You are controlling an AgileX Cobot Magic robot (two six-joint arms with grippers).
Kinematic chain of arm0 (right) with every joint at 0, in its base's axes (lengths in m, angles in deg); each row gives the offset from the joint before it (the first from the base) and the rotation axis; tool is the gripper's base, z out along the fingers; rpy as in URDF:
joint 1: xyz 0 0 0.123 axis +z
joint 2: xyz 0 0 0 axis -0.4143 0.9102 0
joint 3: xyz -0.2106 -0.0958 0.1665 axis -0.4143 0.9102 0
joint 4: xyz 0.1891 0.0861 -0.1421 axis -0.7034 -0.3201 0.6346
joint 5: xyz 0 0 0 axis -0.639 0.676 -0.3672
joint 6: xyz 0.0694 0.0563 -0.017 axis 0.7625 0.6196 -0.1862
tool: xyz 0 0 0 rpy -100.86 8.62 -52.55
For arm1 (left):
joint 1: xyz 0 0 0.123 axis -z
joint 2: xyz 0 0 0 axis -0.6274 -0.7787 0
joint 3: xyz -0.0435 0.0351 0.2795 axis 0.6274 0.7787 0
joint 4: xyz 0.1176 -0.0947 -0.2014 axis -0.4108 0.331 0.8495
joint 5: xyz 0 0 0 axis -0.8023 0.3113 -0.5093
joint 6: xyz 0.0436 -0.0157 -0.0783 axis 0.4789 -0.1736 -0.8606
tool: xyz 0 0 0 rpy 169.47 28.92 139.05
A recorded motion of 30 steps. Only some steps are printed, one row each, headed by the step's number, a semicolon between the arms.
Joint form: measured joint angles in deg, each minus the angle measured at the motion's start. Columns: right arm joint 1, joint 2, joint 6, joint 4, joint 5, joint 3; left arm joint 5, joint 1, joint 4, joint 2, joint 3, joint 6.
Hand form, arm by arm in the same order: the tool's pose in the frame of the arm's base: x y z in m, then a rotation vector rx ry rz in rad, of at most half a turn. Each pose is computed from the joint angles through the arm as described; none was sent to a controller.
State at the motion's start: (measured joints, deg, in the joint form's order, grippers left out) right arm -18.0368 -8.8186 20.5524 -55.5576 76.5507 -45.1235; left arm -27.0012 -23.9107 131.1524 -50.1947 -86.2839 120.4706
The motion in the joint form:
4: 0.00 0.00 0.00 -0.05 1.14 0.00; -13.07 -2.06 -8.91 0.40 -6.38 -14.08
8: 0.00 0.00 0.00 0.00 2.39 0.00; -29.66 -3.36 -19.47 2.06 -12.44 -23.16
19: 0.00 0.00 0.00 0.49 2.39 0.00; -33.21 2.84 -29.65 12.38 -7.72 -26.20
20: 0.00 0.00 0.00 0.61 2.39 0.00; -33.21 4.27 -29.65 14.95 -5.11 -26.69
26: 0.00 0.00 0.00 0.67 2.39 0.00; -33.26 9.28 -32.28 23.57 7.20 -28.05
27: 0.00 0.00 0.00 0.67 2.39 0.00; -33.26 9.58 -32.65 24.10 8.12 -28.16
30: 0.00 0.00 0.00 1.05 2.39 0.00; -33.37 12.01 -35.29 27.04 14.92 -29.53
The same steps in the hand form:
4: 0.0548 0.0365 0.2956 -0.6503 1.9347 0.2092; 0.4458 -0.1545 0.2403 0.4922 2.4291 -0.8535
8: 0.0537 0.0369 0.2941 -0.6633 1.9513 0.2167; 0.4302 -0.1392 0.2689 0.6007 2.6206 -0.8193
19: 0.0538 0.0364 0.2938 -0.6666 1.9529 0.2071; 0.3757 -0.1607 0.3140 0.8052 2.6299 -0.6321
20: 0.0538 0.0363 0.2937 -0.6674 1.9533 0.2047; 0.3606 -0.1662 0.3192 0.8284 2.6293 -0.6410
26: 0.0538 0.0363 0.2937 -0.6678 1.9535 0.2036; 0.3048 -0.1753 0.3140 0.9383 2.6931 -0.6088
27: 0.0538 0.0363 0.2937 -0.6678 1.9535 0.2036; 0.3013 -0.1751 0.3126 0.9461 2.7004 -0.6014
30: 0.0539 0.0359 0.2935 -0.6703 1.9546 0.1961; 0.2764 -0.1749 0.2963 1.0003 2.7756 -0.5475

